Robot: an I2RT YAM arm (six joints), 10 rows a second.
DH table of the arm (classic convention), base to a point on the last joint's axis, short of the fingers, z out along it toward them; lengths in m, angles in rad. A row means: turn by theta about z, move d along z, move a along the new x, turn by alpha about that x. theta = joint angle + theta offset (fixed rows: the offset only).
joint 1: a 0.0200; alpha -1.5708; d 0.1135; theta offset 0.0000
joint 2: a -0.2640; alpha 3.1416; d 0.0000; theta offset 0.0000
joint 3: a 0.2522; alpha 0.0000; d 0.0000; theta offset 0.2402
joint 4: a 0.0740; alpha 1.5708; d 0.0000; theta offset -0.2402
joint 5: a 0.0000; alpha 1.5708; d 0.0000; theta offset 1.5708
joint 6: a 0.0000; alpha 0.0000; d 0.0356; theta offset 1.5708
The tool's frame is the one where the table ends.
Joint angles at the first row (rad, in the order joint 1, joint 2, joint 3, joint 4, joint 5, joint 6):
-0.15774, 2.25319, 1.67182, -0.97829, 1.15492, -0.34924
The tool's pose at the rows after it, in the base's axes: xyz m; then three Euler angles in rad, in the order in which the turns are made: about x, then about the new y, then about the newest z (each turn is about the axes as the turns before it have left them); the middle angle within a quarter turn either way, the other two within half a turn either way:
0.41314 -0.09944 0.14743 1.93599 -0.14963 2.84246
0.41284 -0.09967 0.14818 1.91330 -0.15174 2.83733
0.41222 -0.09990 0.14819 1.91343 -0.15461 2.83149
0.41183 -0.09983 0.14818 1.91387 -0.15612 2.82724
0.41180 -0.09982 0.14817 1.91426 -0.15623 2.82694
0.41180 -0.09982 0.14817 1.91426 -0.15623 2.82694
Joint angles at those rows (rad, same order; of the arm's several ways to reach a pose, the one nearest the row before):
-0.15774, 2.25318, 1.67181, -0.99547, 1.20985, -0.34962
-0.15774, 2.25317, 1.67178, -0.99850, 1.23236, -0.34848
-0.15850, 2.25319, 1.67182, -1.00499, 1.23236, -0.34848
-0.15850, 2.25319, 1.67181, -1.00959, 1.23198, -0.34845
-0.15849, 2.25319, 1.67182, -1.00997, 1.23160, -0.34846
-0.15849, 2.25319, 1.67182, -1.00997, 1.23160, -0.34846

